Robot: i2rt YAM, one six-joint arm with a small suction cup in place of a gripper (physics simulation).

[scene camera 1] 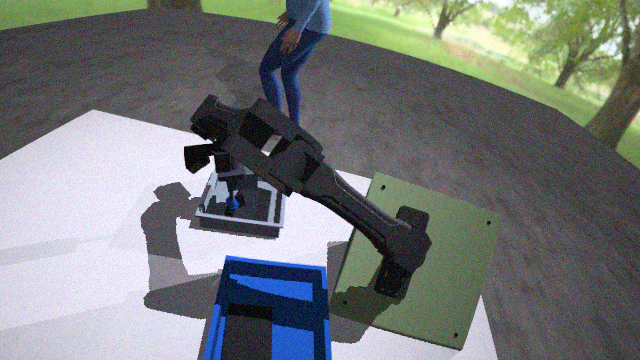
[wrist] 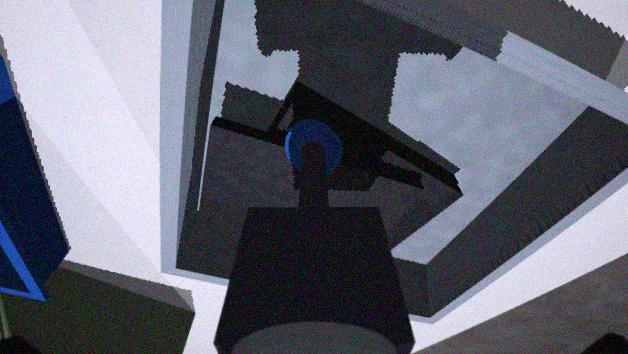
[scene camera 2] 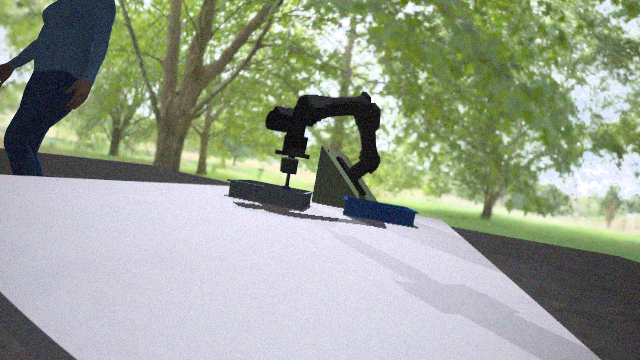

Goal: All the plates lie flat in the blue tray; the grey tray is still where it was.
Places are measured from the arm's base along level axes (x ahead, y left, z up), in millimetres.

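Pixels of known places: end effector, tool point: (scene camera 1: 232,207) (wrist: 313,131); arm's base, origin of the base link: (scene camera 1: 402,252) (scene camera 2: 350,176).
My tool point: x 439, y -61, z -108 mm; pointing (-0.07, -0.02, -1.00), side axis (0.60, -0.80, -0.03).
For each thing: its top centre in the pictures, then the offset to it from my tool point. Level surfaces: height alone.
- grey tray, middle of its top: (wrist: 370,219) (scene camera 1: 246,190) (scene camera 2: 274,185) 14 mm back, 55 mm right, 28 mm up
- dark flat plate, middle of its top: (wrist: 346,197) (scene camera 1: 249,200) 27 mm back, 50 mm right, 1 mm up
- blue tray, middle of its top: (scene camera 1: 272,310) (scene camera 2: 378,203) 219 mm back, 252 mm left, 28 mm up
- dark plate, middle of its top: (scene camera 1: 248,334) 191 mm back, 302 mm left, 9 mm down
- white table, its level: 22 mm down
The grey tray (scene camera 1: 241,221) (scene camera 2: 268,194) (wrist: 549,66) stands on the white table near the arm. A dark flat plate (wrist: 377,149) lies in it, tipped a little. My suction cup (scene camera 1: 232,203) (scene camera 2: 286,181) (wrist: 312,141), blue at the tip, is down inside the grey tray and sits on this plate. The blue tray (scene camera 1: 273,261) (scene camera 2: 380,212) (wrist: 25,198) stands nearer the front, beside the arm's base. A dark plate (scene camera 1: 246,333) lies flat in it.
The arm stands on a green base board (scene camera 1: 447,268) (scene camera 2: 331,178) at the table's right edge. A person in blue (scene camera 1: 291,58) (scene camera 2: 53,67) walks on the dark ground behind the white table (scene camera 1: 66,178). Trees and grass lie beyond.
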